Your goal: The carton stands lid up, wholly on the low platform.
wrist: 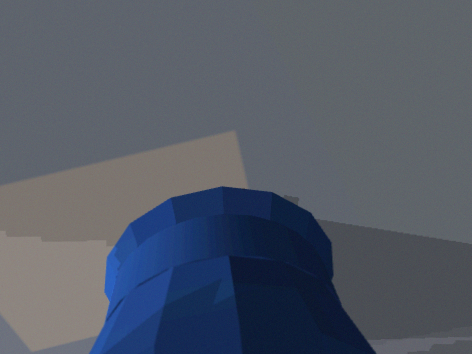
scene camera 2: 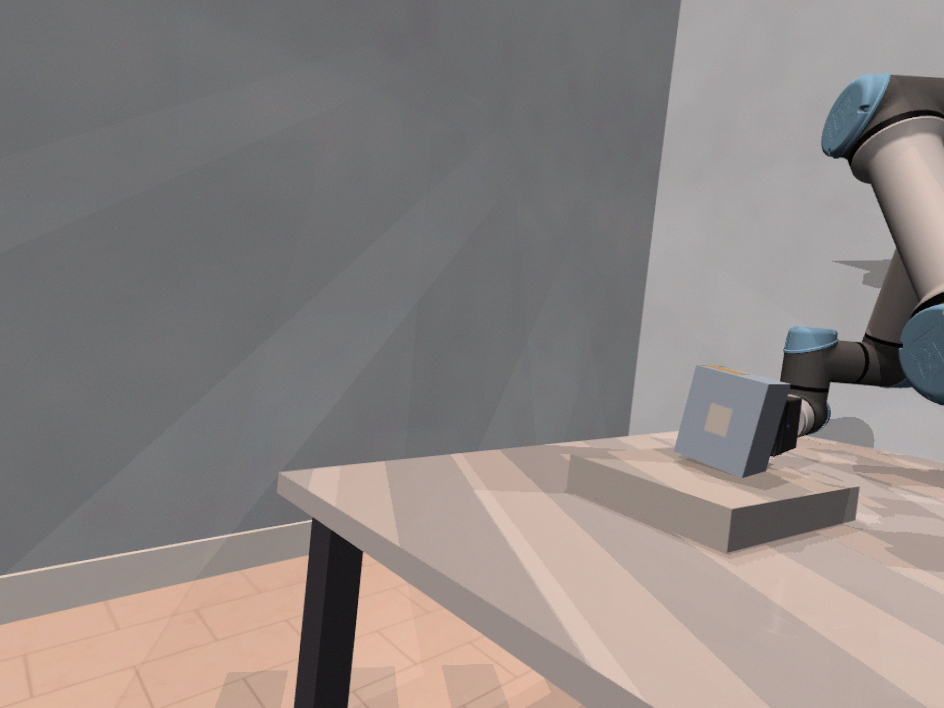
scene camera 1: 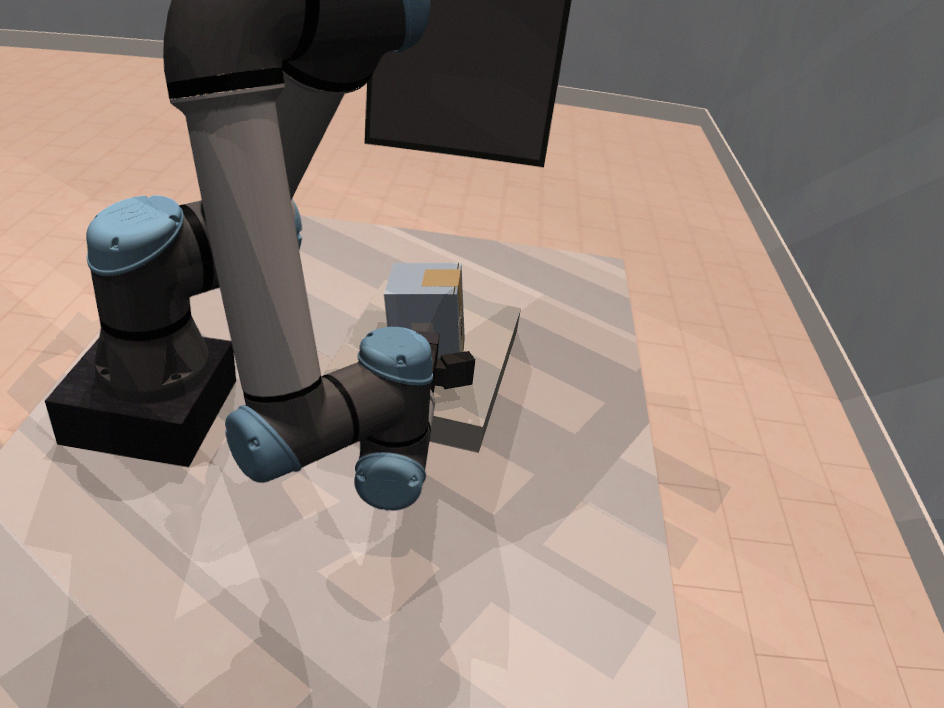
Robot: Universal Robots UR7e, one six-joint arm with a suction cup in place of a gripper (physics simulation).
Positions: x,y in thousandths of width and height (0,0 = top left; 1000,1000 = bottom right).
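My suction cup: in the wrist view (478,744); scene camera 2 misses it, hidden by a carton; scene camera 1 misses it, hidden by my arm. Carton: in the wrist view (749,335), scene camera 2 (775,591), scene camera 1 (454,420). Low platform: in scene camera 2 (773,725), scene camera 1 (489,587); the wrist view does not show it, hidden by the carton.
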